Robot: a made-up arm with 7 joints.
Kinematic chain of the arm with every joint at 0, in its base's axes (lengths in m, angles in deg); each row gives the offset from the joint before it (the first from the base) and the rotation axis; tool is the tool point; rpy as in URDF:
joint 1: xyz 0 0 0.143 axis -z
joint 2: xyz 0 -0.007 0.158 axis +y
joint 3: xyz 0 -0.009 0.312 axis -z
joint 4: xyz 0 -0.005 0.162 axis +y
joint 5: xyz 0 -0.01 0.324 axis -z
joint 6: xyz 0 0 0.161 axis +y
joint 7: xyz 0 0 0.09 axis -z
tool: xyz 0 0 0 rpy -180 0 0
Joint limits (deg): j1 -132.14..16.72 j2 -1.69..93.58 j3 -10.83..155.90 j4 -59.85..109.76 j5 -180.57..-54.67 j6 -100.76..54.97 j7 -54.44..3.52
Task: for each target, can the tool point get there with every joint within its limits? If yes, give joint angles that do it. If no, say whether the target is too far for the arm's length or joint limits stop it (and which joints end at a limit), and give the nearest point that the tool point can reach.
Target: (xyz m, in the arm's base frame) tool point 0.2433 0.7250 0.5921
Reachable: yes | joints -112.97 40.61 64.99 81.76 -143.39 33.46 -20.09
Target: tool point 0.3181 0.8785 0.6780
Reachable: yes | joints -83.94 56.26 50.72 32.93 -134.28 28.69 -27.75
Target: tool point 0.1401 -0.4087 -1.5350
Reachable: no: too far | nearest point 0.3526 -0.2314 -0.2901 | short by 1.275 m
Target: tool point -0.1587 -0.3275 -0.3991
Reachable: no: joint limits stop it (at a limit: joint 1, joint 2, joint 4) | nearest point 0.1373 -0.2966 -0.1810 | short by 0.369 m
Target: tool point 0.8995 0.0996 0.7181
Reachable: yes | joints 3.78 64.17 124.32 -13.81 -70.78 -59.18 -16.00
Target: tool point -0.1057 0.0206 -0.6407
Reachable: no: joint limits stop it (at a limit: joint 1, joint 2) | nearest point -0.1899 0.1642 -0.2564 | short by 0.419 m
